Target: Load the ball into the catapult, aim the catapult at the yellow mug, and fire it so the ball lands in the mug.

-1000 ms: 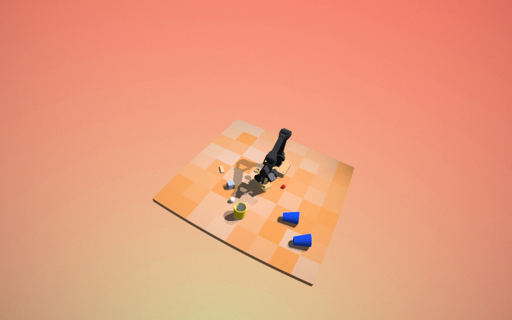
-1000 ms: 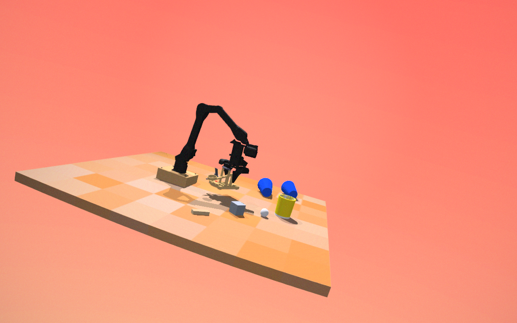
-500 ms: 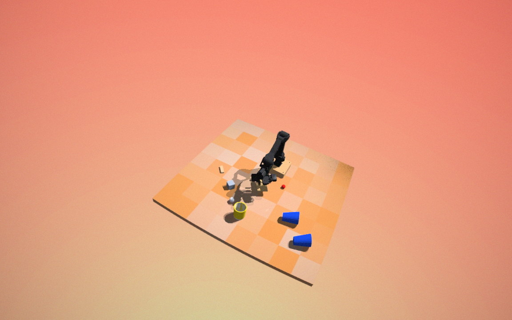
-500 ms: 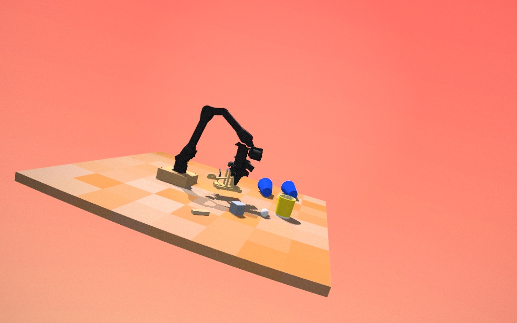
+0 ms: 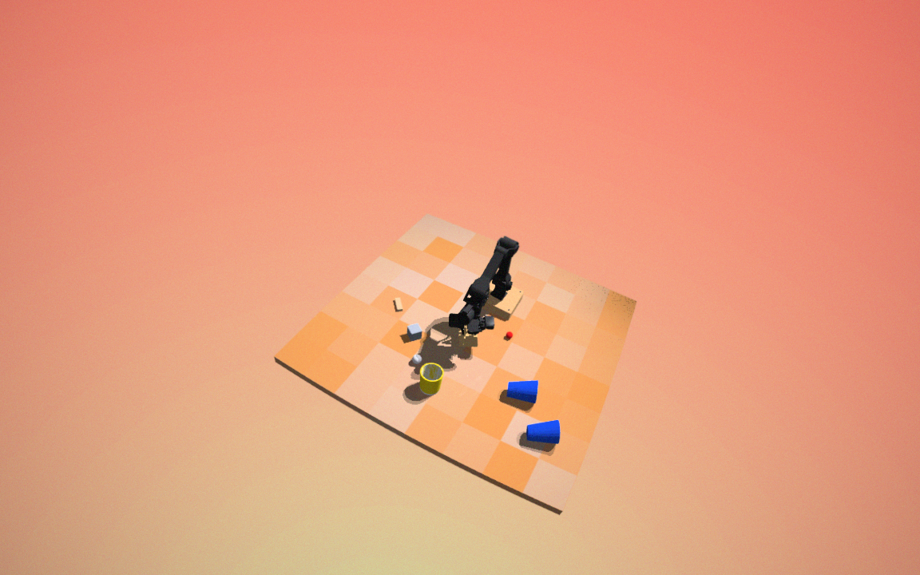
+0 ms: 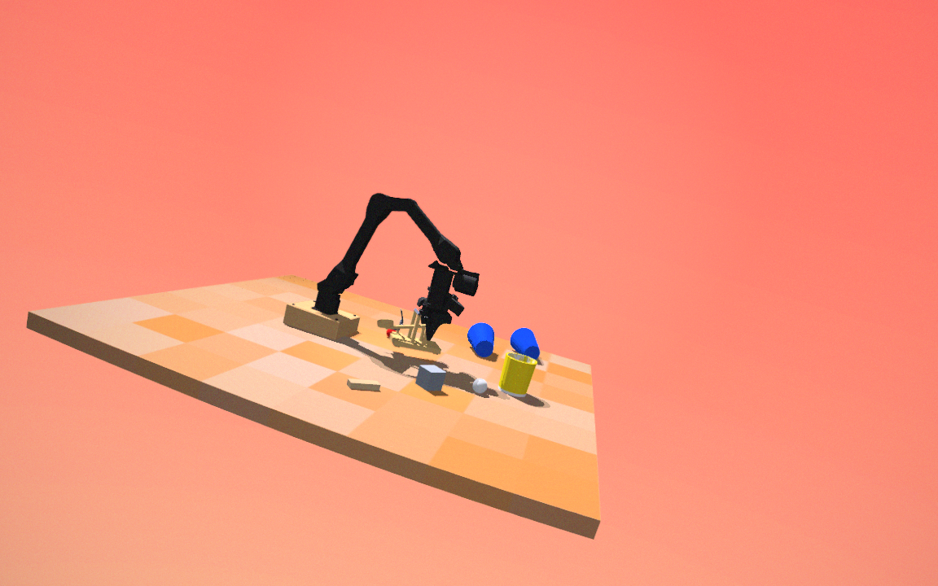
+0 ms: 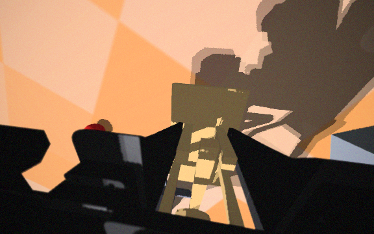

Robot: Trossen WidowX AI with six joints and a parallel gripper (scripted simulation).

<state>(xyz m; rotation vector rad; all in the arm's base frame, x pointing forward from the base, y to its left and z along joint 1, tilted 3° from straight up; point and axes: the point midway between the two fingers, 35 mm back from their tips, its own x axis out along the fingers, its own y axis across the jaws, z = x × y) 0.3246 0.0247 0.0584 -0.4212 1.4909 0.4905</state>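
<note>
Right now my gripper tip is 4 cm past the catapult frame, 2 cm to the left of it and 5 cm below it. Also, from my gripper tip: wooden catapult (6 cm behind, 3 cm to the right, 2 cm above); then red ball (16 cm behind, 13 cm to the left, 5 cm below); then grey cube (10 cm ahead, 21 cm to the right, 4 cm below).
</note>
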